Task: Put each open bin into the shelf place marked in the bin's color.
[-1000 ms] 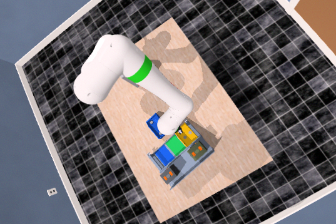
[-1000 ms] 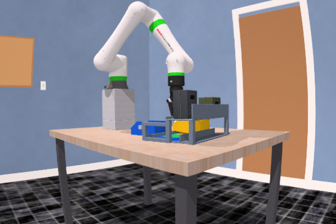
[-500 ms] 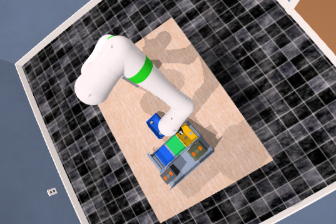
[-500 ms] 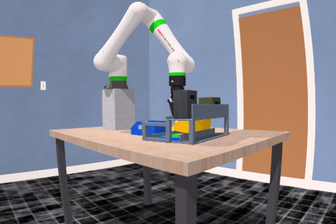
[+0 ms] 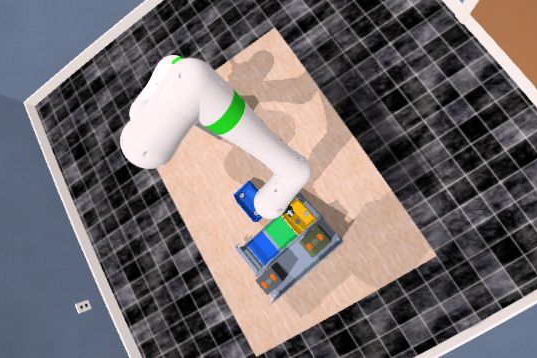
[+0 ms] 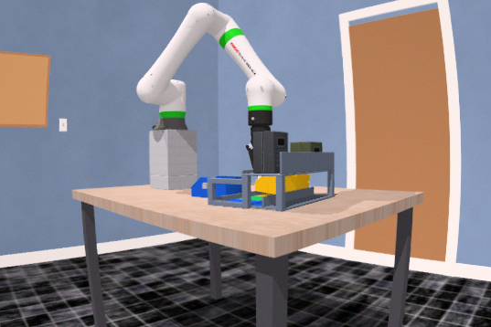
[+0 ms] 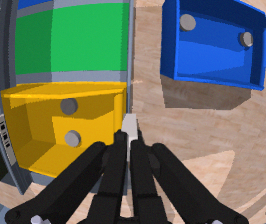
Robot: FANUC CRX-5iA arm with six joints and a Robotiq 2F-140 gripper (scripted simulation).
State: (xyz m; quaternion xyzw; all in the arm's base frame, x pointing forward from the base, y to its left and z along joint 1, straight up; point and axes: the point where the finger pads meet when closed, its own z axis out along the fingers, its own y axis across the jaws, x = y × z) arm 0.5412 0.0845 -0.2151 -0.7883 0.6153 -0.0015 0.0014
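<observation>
My hand is 9 cm short of the yellow bin, 2 cm to the right of it and 1 cm above it. Also, from my hand: dark box 24 cm ahead, 18 cm to the right, 10 cm above; then blue bin 14 cm to the right, 9 cm behind, 2 cm below.
</observation>
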